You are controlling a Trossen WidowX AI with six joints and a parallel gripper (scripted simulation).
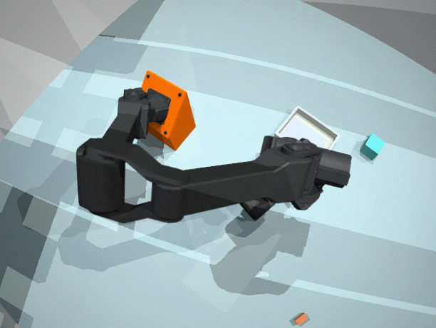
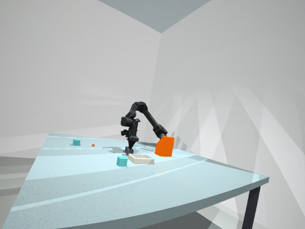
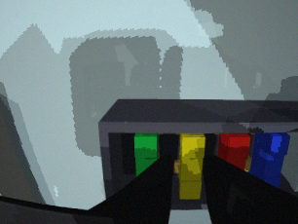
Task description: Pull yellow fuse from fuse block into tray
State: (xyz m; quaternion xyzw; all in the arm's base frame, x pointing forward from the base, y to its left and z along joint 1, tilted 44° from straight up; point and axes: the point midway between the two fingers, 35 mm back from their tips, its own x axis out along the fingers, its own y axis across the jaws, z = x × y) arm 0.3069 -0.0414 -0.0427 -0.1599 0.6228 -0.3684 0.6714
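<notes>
Right now my gripper tip is 1 cm above the yellow fuse. From my gripper tip the other things lie so: red fuse: 1 cm behind, 2 cm to the right, 1 cm below; then green fuse: 2 cm to the left, 1 cm below; then blue fuse: 1 cm behind, 4 cm to the right, 1 cm below.
</notes>
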